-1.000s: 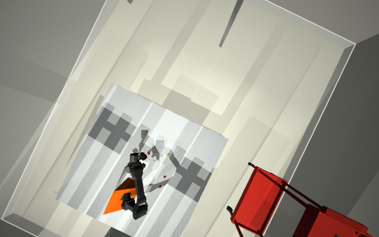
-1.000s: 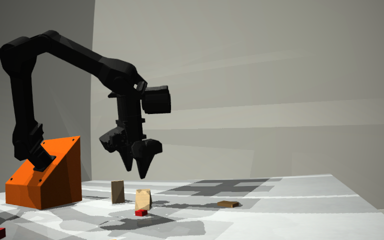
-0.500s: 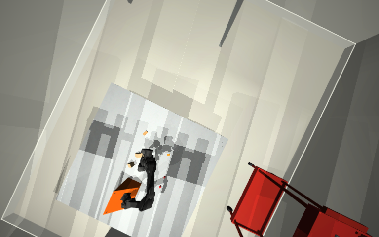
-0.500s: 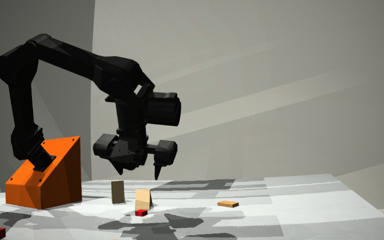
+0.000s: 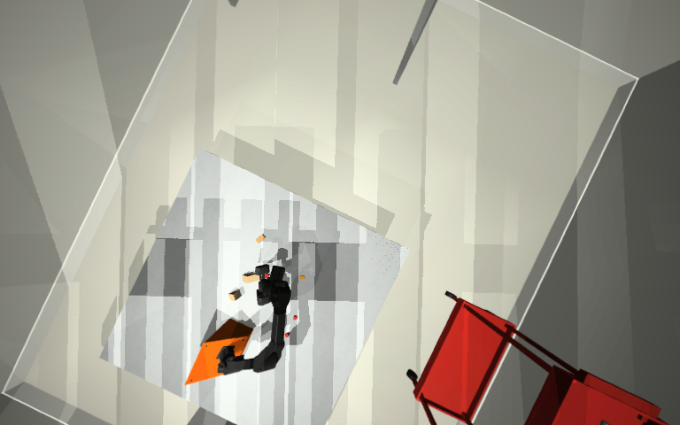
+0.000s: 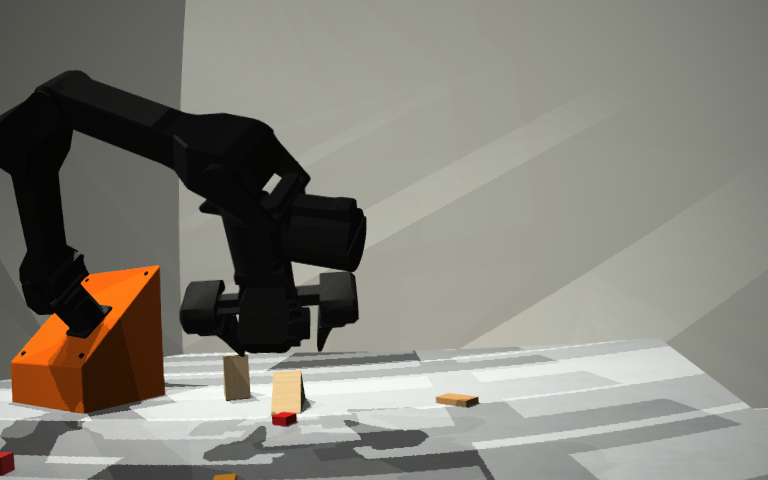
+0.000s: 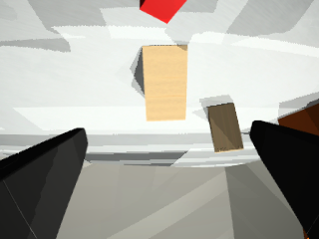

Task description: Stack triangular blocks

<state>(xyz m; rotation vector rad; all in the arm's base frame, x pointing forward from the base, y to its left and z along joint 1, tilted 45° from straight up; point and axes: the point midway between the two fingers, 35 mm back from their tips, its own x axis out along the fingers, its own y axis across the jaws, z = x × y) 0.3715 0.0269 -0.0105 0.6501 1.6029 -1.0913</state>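
Now: the lighter triangular block 60 mm below my gripper tip, 50 mm to the left of it and 40 mm behind it. From my gripper tip the other things lie so: darker triangular block 160 mm behind, 70 mm to the left, 60 mm below; then flat brown block 180 mm ahead, 110 mm to the left, 80 mm below; then orange piece 200 mm to the right, 100 mm ahead, 80 mm below.
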